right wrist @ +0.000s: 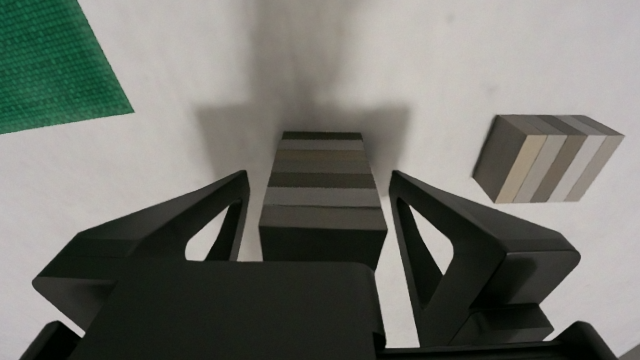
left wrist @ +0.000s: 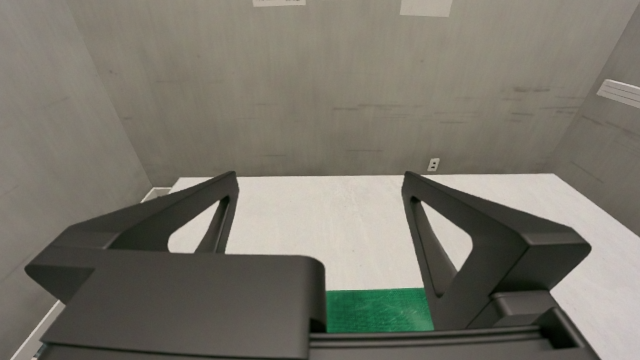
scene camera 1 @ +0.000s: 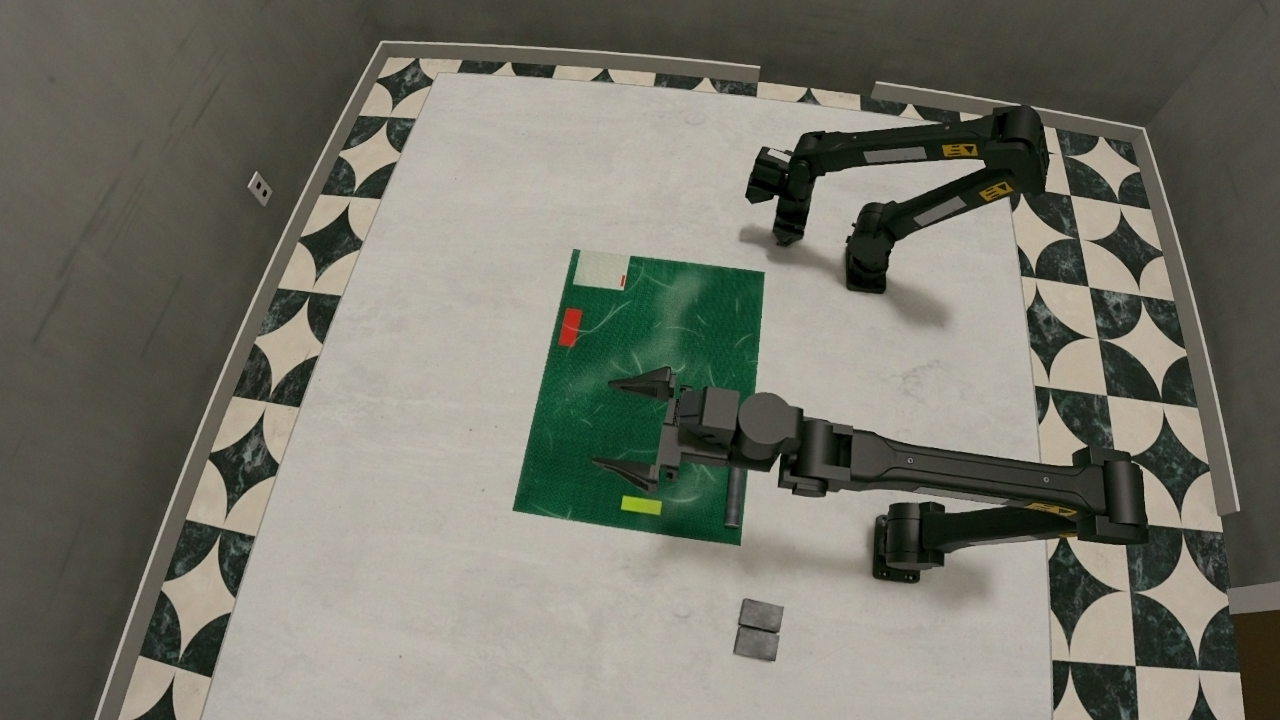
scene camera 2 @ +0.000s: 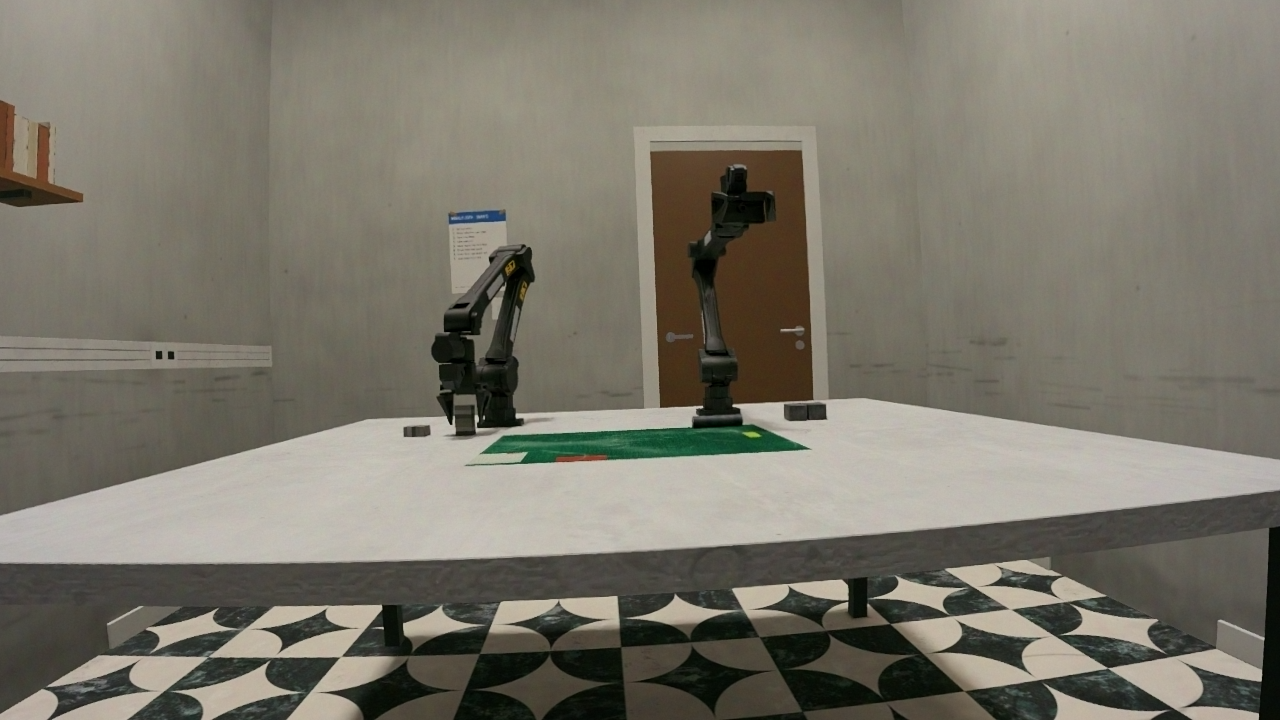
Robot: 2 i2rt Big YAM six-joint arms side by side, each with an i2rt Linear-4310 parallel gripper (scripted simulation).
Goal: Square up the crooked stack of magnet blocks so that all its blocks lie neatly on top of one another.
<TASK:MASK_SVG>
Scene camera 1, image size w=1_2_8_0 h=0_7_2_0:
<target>my left gripper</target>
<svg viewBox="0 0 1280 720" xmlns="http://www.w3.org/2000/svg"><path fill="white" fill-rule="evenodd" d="M668 366L635 377L608 382L609 388L668 402L665 423L663 422L656 465L608 458L592 458L593 464L618 474L648 495L652 495L652 492L657 492L660 469L668 472L666 474L666 481L677 483L685 427L679 424L679 404L681 396L684 396L684 392L691 391L692 386L681 384L679 398L674 399L676 374L671 374L671 367Z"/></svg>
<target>my right gripper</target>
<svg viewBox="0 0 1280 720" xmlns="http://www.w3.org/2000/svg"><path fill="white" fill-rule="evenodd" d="M812 194L805 199L798 199L792 197L785 189L786 194L791 199L796 200L796 205L792 217L776 214L772 232L778 238L781 246L787 247L793 242L803 239ZM782 234L792 237L785 242L782 237Z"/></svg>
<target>green mat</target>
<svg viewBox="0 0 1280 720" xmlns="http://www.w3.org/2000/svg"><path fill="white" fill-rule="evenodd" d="M573 249L512 511L639 532L741 546L748 470L744 471L739 527L731 528L724 525L730 467L724 466L724 468L680 461L677 483L666 481L666 474L668 472L660 469L658 491L648 495L618 474L593 464L591 459L592 457L602 457L656 464L663 422L665 423L668 402L609 388L608 382L612 380L631 378L668 366L671 367L671 374L676 374L674 399L679 398L681 384L692 386L691 391L702 390L705 386L740 391L738 414L744 400L755 394L765 272Z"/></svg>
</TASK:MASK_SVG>
